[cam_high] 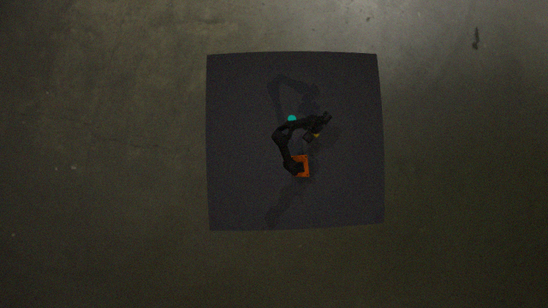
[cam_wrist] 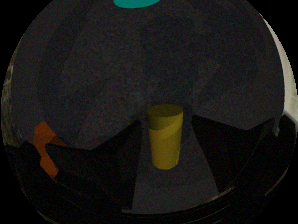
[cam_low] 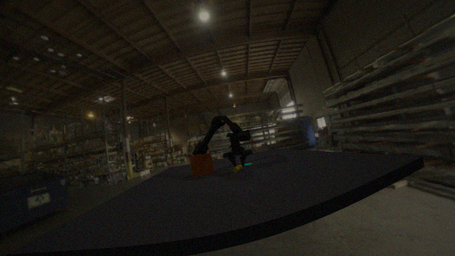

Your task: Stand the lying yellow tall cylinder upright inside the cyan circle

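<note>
Right now the cyan circle is 110 mm ahead of my gripper tip, 120 mm to the left of it and 20 mm below it. Round my gripper tip: yellow cylinder 20 mm behind, 10 mm to the right.
</note>
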